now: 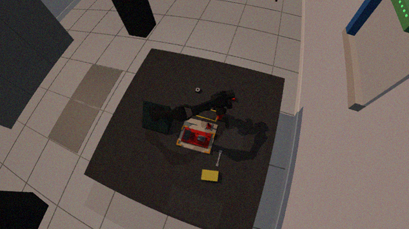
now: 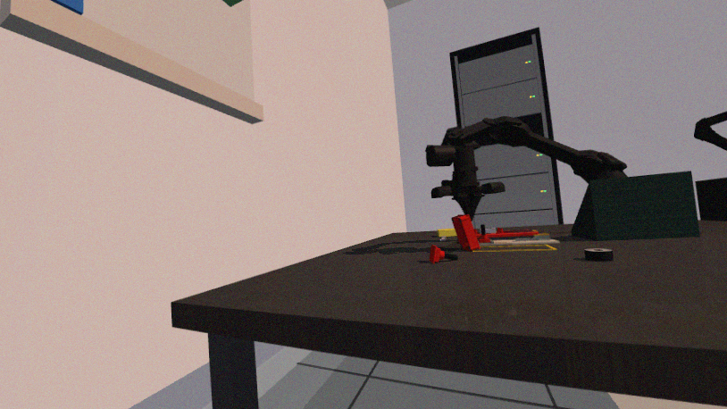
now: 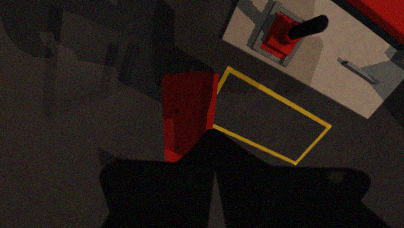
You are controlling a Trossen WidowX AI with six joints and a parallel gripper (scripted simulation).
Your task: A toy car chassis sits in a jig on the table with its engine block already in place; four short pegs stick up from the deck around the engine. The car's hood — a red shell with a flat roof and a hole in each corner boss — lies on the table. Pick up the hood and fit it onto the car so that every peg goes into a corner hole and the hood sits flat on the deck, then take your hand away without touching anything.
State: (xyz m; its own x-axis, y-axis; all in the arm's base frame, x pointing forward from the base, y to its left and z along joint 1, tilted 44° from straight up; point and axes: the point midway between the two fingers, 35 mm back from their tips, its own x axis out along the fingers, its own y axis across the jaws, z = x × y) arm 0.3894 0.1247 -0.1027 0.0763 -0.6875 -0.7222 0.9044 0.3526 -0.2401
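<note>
Now: gripper tip 1 cm short of the red hood, 1 cm to the left of it and 3 cm above it. Also, from my gripper tip: yellow block: 10 cm ahead, 45 cm to the right, 6 cm below; then black ring: 22 cm behind, 15 cm to the left, 7 cm below; then grey wrench: 11 cm ahead, 31 cm to the right, 8 cm below.
</note>
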